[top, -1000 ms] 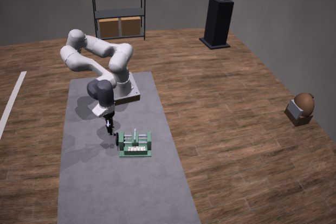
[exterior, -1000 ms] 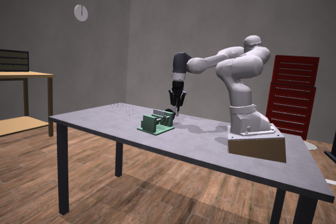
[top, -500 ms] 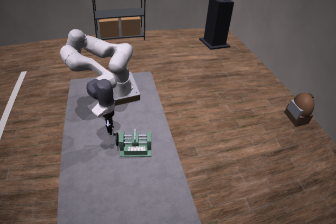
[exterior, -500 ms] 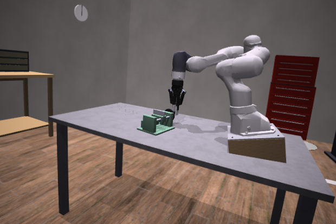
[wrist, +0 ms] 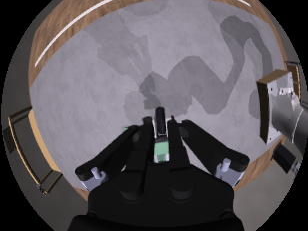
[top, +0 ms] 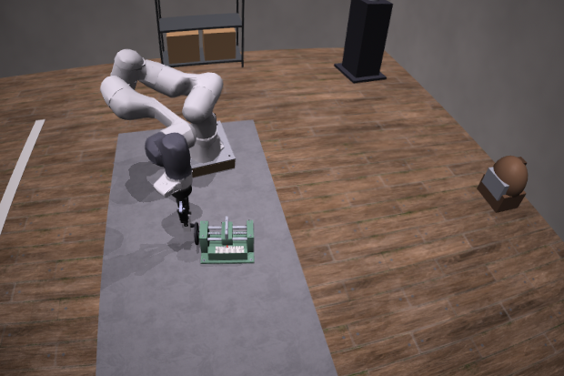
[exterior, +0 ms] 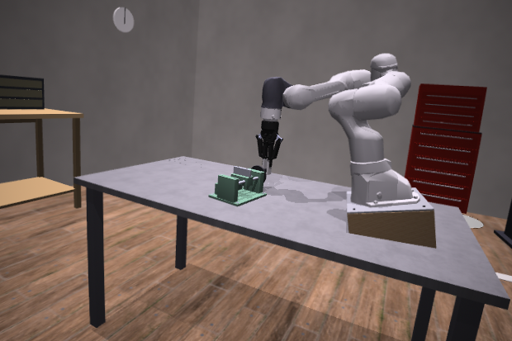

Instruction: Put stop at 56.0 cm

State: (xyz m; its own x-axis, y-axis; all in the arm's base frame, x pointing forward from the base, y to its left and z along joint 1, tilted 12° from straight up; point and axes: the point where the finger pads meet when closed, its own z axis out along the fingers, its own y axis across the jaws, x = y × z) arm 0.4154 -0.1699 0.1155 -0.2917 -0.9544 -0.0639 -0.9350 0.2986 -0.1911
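Now: hand 2 cm to the right of the black handwheel, 2 cm above it and 1 cm short of it. From my hand the other things lie so: stop carriage (13 cm to the left, 8 cm ahead, 2 cm below).
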